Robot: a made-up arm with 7 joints.
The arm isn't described. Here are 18 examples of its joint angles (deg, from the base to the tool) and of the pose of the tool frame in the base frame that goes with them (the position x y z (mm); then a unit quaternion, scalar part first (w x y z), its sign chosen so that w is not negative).
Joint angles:
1: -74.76 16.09 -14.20 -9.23 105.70 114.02 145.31
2: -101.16 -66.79 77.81 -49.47 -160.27 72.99 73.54
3: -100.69 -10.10 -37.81 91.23 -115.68 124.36 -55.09
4: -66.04 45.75 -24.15 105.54 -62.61 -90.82 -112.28
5: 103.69 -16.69 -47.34 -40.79 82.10 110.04 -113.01
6: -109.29 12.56 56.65 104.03 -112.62 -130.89 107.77
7: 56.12 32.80 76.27 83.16 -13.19 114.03 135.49
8: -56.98 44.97 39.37 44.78 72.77 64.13 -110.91
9: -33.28 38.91 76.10 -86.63 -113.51 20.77 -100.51
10: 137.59 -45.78 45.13 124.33 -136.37 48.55 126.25
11: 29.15 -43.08 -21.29 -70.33 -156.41 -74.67 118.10
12: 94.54 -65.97 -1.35 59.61 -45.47 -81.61 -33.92
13: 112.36 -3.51 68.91 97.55 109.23 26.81 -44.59
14: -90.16 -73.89 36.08 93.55 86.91 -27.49 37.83
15: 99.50 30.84 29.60 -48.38 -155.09 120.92 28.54
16: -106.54 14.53 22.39 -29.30 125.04 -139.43 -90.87
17: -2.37 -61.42 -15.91 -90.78 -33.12 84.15 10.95
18: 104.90 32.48 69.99 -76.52 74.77 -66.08 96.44
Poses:
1: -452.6 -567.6 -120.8 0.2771 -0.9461 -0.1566 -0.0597
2: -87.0 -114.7 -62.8 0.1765 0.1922 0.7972 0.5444
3: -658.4 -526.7 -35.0 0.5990 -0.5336 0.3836 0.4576
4: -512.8 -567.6 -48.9 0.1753 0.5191 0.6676 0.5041
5: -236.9 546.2 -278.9 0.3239 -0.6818 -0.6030 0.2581
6: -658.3 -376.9 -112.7 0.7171 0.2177 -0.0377 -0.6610
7: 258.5 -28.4 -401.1 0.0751 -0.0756 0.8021 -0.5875
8: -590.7 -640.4 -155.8 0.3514 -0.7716 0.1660 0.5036
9: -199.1 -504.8 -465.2 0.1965 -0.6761 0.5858 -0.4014
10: -632.6 206.0 -260.0 0.0839 -0.0583 0.9909 -0.0881
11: 298.9 440.2 -151.7 0.7258 -0.3354 0.5259 -0.2899
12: -507.5 415.5 84.2 0.7430 0.3683 0.0439 0.5571
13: -470.5 551.0 -438.3 0.2555 0.3827 -0.8610 0.2166
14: 83.2 -168.1 145.1 0.3338 0.4996 0.5806 0.5494
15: -136.6 450.8 -499.7 0.2347 0.2689 -0.7141 -0.6023
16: -596.8 -517.3 -157.5 0.1121 0.6656 0.5363 -0.5068
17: 223.6 381.5 147.5 0.8560 0.1666 -0.4285 0.2364
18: 25.7 378.5 -575.7 0.6386 0.5676 0.4866 -0.1822
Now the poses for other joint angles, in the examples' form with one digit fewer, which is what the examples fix.
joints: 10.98 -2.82 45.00 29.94 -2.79 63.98 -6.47
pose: 327 -34 -126 0.707 0.637 0.043 0.304
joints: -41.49 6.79 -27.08 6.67 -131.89 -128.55 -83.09
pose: 56 -482 -49 0.805 0.144 0.540 0.198
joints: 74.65 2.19 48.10 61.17 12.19 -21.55 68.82
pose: 49 513 -311 0.126 -0.338 -0.627 -0.691
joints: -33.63 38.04 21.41 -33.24 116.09 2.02 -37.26
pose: -297 -720 -200 0.090 -0.737 0.477 0.471
